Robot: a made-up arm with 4 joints. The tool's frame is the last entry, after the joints. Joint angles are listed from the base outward. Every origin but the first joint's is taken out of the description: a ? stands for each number. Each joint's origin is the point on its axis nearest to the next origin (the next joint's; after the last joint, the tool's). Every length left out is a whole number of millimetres.
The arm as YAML. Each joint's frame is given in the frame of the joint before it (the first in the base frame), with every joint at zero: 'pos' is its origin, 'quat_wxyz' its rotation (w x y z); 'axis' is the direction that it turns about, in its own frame. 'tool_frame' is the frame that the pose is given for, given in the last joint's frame.
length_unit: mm
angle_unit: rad
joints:
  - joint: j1
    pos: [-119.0, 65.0, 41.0]
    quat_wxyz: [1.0, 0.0, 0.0, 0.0]
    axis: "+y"
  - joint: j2
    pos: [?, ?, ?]
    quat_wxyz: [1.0, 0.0, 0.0, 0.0]
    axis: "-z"
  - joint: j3
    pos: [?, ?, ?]
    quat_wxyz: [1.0, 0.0, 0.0, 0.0]
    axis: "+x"
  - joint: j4
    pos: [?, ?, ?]
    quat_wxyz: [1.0, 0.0, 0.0, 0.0]
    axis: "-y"
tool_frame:
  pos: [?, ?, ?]
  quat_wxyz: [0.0, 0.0, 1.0, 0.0]
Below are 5 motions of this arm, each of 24 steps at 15 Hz.
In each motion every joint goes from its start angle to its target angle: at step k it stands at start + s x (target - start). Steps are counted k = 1, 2, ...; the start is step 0. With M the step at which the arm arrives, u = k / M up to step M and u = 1 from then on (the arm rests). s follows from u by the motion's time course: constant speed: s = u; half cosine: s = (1 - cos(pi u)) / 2; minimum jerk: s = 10 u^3 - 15 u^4 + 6 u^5.
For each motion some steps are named. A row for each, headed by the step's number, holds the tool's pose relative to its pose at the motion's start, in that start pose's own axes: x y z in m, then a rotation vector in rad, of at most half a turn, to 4 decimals.
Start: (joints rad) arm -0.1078 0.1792 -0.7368 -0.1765
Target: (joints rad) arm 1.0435 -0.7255 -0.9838 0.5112
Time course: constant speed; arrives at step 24
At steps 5, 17, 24:
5: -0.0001 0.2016 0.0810 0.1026 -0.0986 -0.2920
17: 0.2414 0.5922 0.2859 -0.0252 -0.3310 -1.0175
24: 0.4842 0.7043 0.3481 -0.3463 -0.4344 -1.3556

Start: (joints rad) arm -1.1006 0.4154 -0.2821 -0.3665
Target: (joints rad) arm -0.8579 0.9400 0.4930 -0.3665
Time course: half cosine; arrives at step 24
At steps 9, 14, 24:
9: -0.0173 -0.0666 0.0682 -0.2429 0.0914 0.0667
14: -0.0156 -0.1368 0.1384 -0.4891 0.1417 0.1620
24: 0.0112 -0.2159 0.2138 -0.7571 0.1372 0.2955

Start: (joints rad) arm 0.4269 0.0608 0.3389 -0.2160
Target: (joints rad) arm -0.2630 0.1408 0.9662 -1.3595
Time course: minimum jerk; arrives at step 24
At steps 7, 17, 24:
7: 0.0319 0.0194 -0.0744 -0.0893 0.0722 -0.0575
17: 0.2745 0.0916 -0.3550 -0.2547 0.4131 -0.5806
24: 0.3447 0.1011 -0.3993 -0.2150 0.4848 -0.7275

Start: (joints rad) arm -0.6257 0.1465 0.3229 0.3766
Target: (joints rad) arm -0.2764 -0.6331 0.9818 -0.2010
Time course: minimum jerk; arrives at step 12
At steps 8, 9, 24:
8: 0.1751 0.1997 0.2613 -0.6120 1.0147 -0.2872
9: 0.2126 0.2239 0.2840 -0.6950 1.1610 -0.3268
24: 0.2511 0.2465 0.3023 -0.7768 1.3042 -0.3659

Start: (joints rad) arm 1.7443 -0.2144 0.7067 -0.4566
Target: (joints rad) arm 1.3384 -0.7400 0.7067 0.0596
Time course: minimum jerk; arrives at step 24
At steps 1, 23, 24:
1: 0.0000 0.0003 -0.0001 0.0002 -0.0003 -0.0004
23: 0.1307 0.3932 0.0189 0.3117 -0.4379 -0.5858
24: 0.1309 0.3934 0.0190 0.3118 -0.4381 -0.5862

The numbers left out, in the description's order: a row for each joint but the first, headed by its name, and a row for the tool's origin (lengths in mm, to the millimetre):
j2: 311.0 0.0 51.0
j3: 480.0 -49.0 0.0
j4: 0.0 18.0 35.0
tool: 24.0 0.0 -5.0

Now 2 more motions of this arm.
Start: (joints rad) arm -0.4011 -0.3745 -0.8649 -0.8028
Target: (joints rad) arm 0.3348 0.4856 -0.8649 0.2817
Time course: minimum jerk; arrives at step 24
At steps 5, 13, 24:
5: -0.0324 0.0104 0.0306 -0.0130 0.0012 -0.0098
13: -0.1960 0.1149 0.3363 -0.0437 0.0224 -0.0309
24: -0.1855 0.1872 0.6158 0.0494 0.0309 -0.0302

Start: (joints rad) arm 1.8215 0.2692 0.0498 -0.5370
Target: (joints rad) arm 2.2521 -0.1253 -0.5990 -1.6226
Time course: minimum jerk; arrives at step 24
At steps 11, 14, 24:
11: -0.0702 0.0761 0.1445 0.3519 0.6178 0.0826
14: -0.0911 0.1113 0.2300 0.5401 0.9273 0.1738
24: -0.0994 0.1572 0.3603 0.8133 1.3343 0.3750

